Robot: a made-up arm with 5 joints.
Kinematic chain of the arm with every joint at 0, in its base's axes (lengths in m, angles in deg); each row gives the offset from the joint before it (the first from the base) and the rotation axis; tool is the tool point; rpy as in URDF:
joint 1: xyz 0.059 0 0.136 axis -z
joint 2: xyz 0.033 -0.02 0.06 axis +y
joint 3: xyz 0.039 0 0.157 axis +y
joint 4: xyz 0.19 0 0.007 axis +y
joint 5: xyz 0.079 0.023 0 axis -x
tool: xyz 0 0 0 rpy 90 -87.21 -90
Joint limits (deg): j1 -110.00..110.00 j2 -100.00..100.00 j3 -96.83..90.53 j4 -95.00..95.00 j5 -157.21..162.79
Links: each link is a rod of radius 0.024 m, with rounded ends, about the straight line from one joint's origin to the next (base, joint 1, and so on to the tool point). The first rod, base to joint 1, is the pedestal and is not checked.
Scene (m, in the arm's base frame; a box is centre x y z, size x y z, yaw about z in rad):
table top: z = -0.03
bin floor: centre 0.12 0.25 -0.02 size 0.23 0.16 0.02 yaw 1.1
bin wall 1: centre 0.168 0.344 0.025 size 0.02 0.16 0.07 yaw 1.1
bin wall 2: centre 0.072 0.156 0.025 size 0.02 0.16 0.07 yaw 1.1
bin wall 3: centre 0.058 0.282 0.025 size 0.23 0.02 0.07 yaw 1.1
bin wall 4: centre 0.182 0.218 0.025 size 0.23 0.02 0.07 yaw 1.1
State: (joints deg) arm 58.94 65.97 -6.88 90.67 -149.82
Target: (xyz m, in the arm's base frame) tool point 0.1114 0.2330 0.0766
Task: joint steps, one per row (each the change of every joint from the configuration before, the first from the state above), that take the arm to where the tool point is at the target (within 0.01 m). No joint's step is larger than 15 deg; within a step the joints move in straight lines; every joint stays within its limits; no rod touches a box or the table.
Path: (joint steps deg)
1: -13.55 -3.57 1.70 0.43 0.00
2: -13.56 -3.57 1.70 0.44 0.00
3: -13.55 -3.57 1.70 0.43 0.00
4: -13.56 -3.58 1.71 0.43 0.00
5: -13.55 -3.57 1.70 0.44 0.00
6: -13.56 -3.57 1.70 0.43 0.00
7: -13.55 -3.57 1.70 0.43 0.00
8: -13.56 -3.57 1.70 0.43 0.00
9: -13.55 -3.57 1.70 0.44 0.00
10: -13.56 -3.57 1.71 0.43 0.00
11: 0.00 10.43 -5.07 0.00 0.00
12: 0.00 10.44 -5.07 0.00 0.00

